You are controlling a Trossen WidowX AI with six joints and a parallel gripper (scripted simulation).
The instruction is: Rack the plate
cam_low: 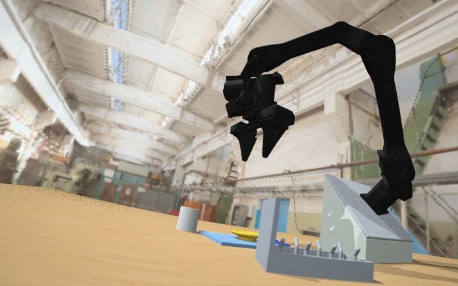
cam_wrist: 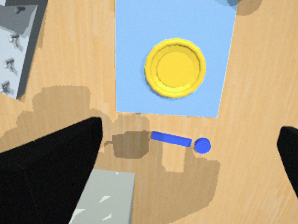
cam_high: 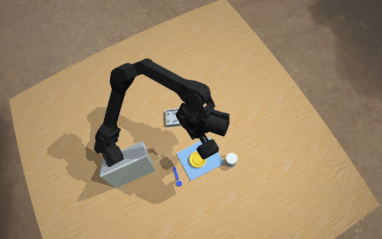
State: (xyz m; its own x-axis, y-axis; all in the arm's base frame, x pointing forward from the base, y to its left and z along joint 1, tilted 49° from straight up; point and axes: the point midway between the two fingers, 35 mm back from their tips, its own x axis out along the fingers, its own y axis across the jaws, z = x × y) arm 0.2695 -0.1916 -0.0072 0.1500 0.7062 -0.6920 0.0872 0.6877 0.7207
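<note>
Now: the yellow plate 2 cm behind my gripper tip and 16 cm below it. From my gripper tip the other things lie so: grey dish rack 3 cm ahead, 20 cm to the left, 16 cm below; white cup 9 cm ahead, 8 cm to the right, 15 cm below.
</note>
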